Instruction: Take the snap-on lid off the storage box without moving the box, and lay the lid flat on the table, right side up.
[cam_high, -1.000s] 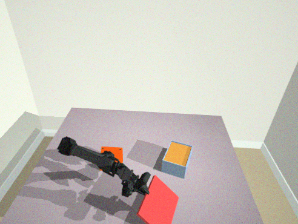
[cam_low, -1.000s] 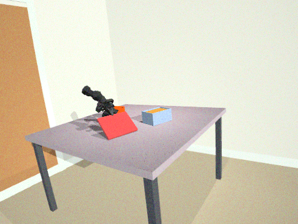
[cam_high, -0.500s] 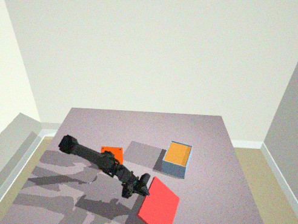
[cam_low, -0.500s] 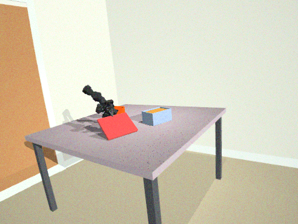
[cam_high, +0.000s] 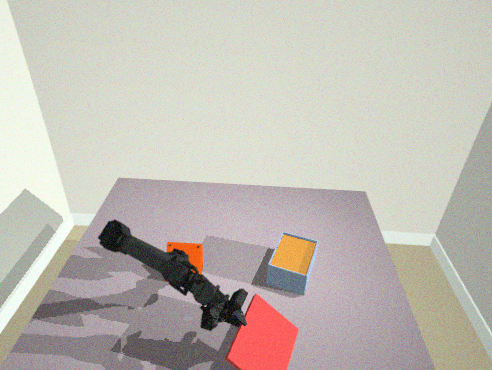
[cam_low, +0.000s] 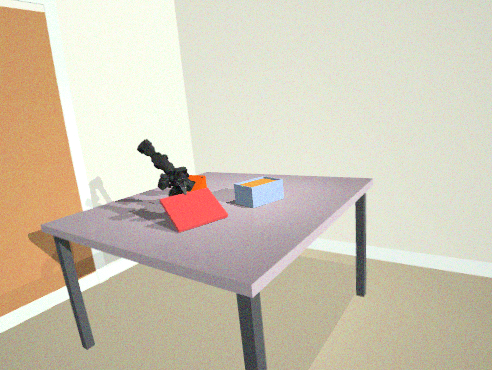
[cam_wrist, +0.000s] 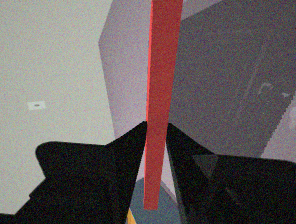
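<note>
My gripper tip is 7 cm short of the red lid, 2 cm to the left of it and 4 cm above it. Round my gripper tip: storage box (14 cm ahead, 35 cm to the left, 5 cm below).
</note>
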